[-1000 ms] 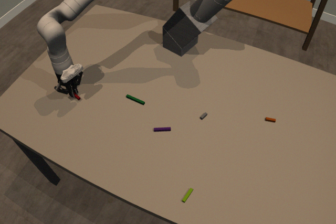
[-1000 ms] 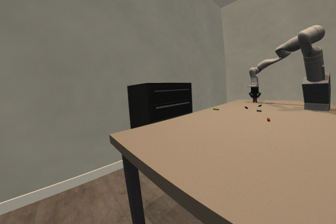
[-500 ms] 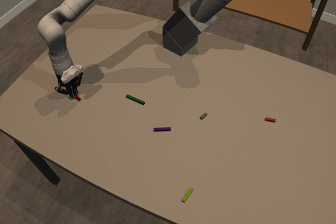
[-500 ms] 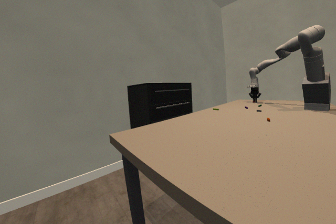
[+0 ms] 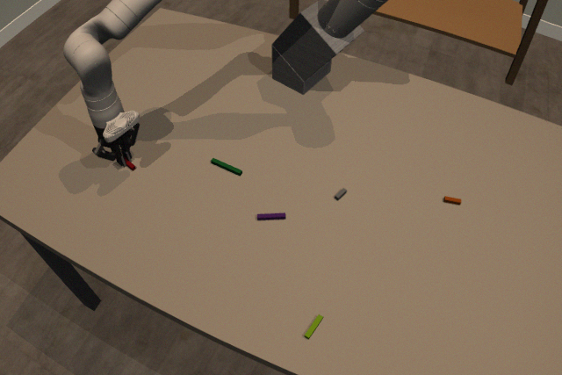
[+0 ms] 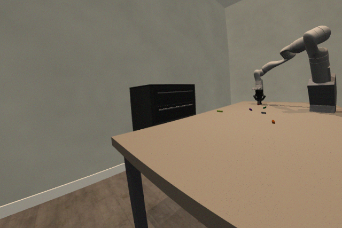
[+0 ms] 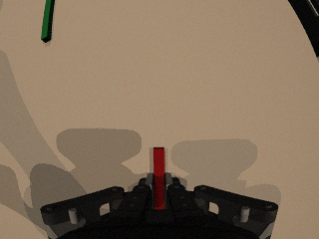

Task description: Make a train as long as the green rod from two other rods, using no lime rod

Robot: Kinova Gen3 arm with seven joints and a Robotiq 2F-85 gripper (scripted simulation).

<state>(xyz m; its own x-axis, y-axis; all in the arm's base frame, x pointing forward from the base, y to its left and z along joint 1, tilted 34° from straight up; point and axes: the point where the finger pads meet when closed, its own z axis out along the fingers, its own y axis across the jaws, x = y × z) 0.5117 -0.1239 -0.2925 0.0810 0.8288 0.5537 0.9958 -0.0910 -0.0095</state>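
Right now the red rod is 10 mm below my hand. From my hand the other things lie so: green rod 130 mm behind, 220 mm to the left, 10 mm below; then blue rod 40 mm to the right, 10 mm below; then purple rod 80 mm behind, 380 mm to the left, 10 mm below.
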